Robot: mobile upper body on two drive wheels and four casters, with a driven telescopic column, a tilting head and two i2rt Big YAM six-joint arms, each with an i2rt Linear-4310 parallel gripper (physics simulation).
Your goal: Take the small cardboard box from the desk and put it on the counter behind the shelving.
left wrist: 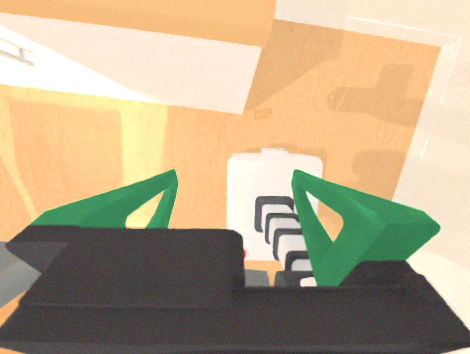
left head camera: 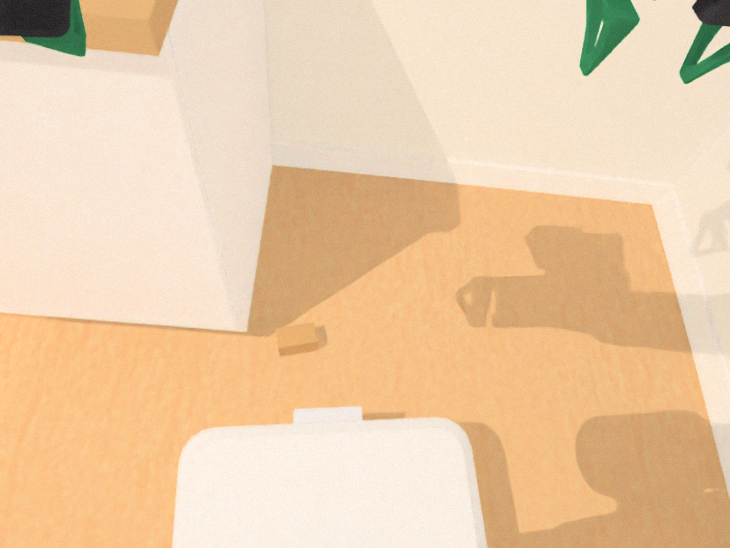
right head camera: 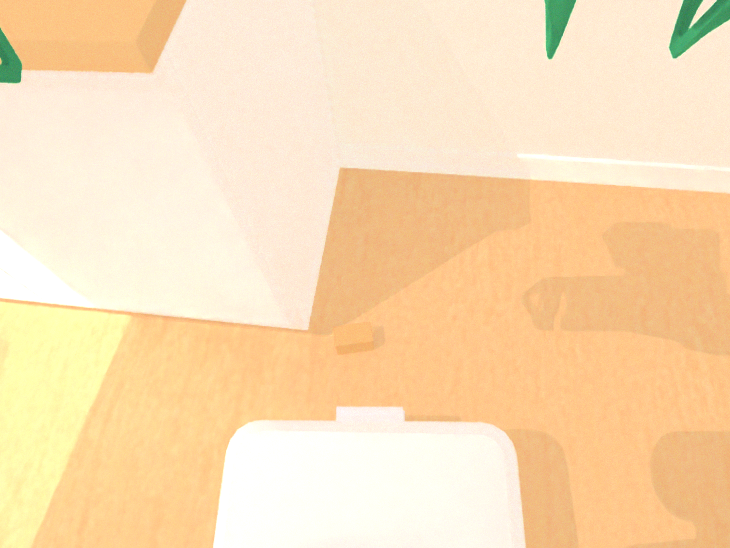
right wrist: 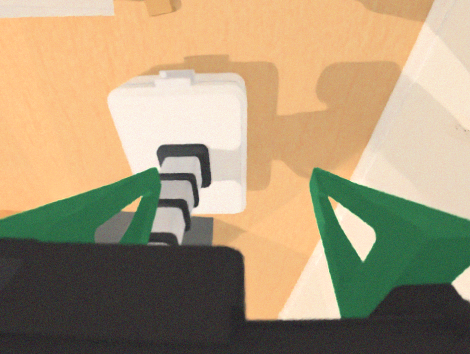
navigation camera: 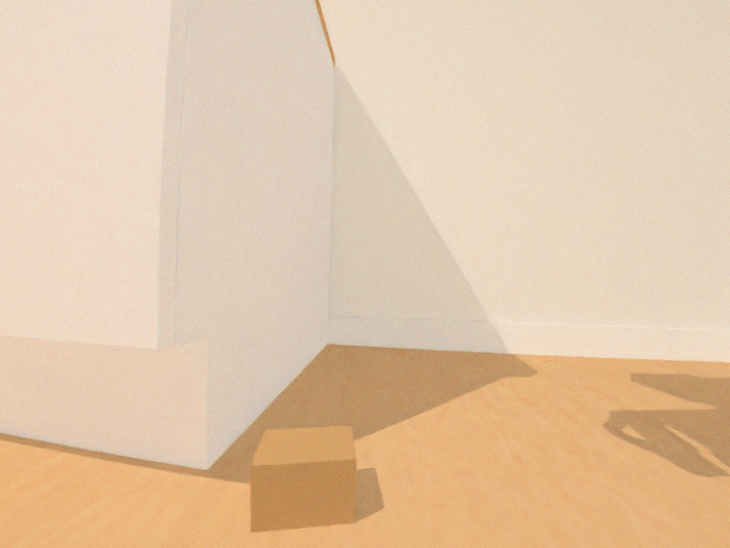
Labels:
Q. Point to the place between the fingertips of my right gripper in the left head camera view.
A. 633,75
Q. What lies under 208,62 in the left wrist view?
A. A white counter cabinet.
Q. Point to a white counter cabinet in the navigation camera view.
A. At 173,173

